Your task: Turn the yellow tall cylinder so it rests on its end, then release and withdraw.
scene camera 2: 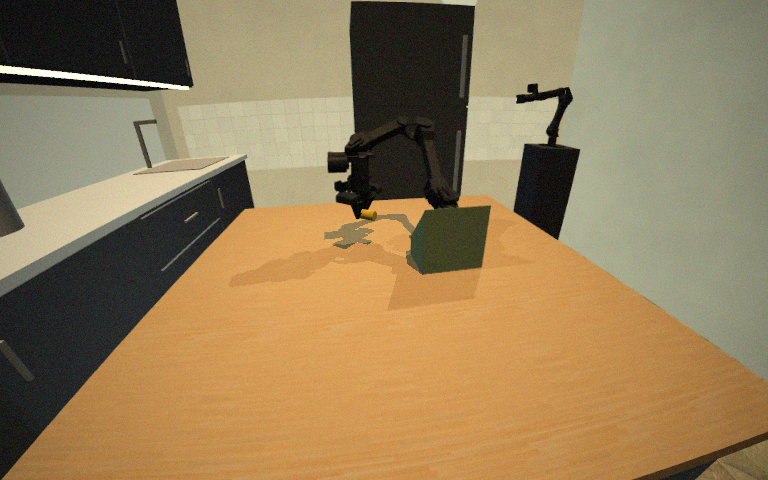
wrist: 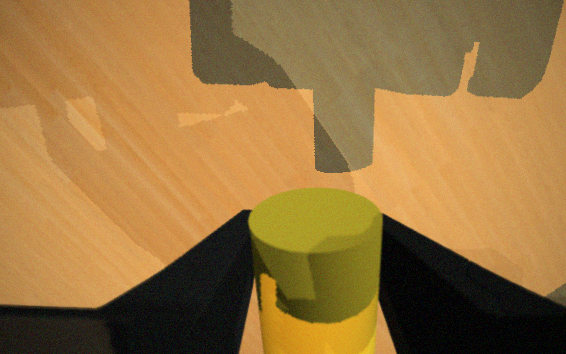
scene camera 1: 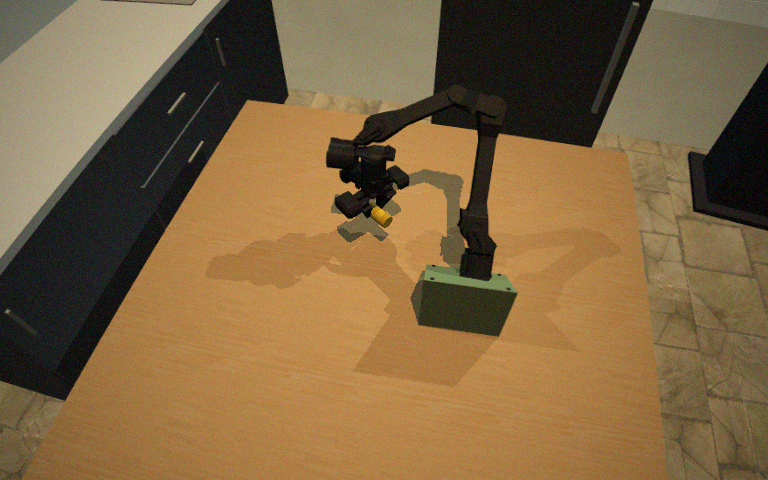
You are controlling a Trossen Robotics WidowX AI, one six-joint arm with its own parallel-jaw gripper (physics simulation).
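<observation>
The yellow tall cylinder (scene camera 1: 381,216) (scene camera 2: 368,215) (wrist: 320,330) is held off the table (scene camera 1: 271,384) (scene camera 2: 362,390) (wrist: 125,210). Its long axis lies close to level in the scene camera 2 view, tipped a little. My gripper (scene camera 1: 373,207) (scene camera 2: 360,213) (wrist: 311,225) is shut on the cylinder, near one end. In the wrist view one black finger presses on each side, and the near, round end face shows between them in shadow. The cylinder's other end points away from the fingers, toward the front right in the scene camera 1 view. The height above the table is hard to judge.
A green wedge-like box (scene camera 1: 465,305) (scene camera 2: 453,240) carries my arm's base, to the right of the gripper. Dark cabinets with a pale counter (scene camera 1: 101,79) (scene camera 2: 113,198) run along the left. Another arm (scene camera 2: 559,113) stands on a dark pedestal (scene camera 2: 544,186) behind the table at right.
</observation>
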